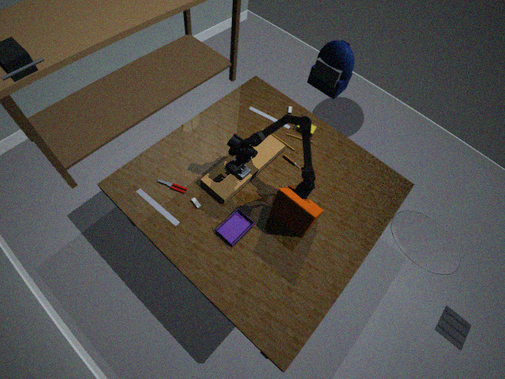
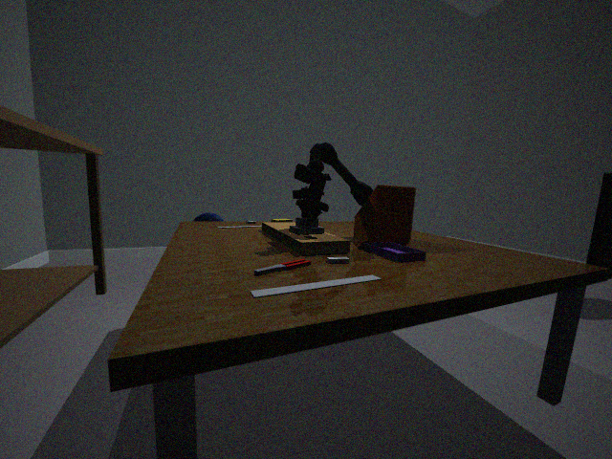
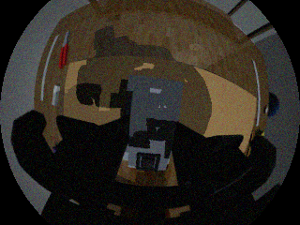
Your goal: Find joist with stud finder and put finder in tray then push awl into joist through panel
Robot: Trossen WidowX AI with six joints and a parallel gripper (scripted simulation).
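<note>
Right now the purple tray is 260 mm behind my gripper tip, 220 mm to the left of it and 50 mm below it. Round my gripper tip: awl: 150 mm behind, 310 mm to the right, 60 mm below; stud finder: 20 mm behind, 20 mm above; yellow block: 10 mm behind, 560 mm to the right, 50 mm below.
</note>
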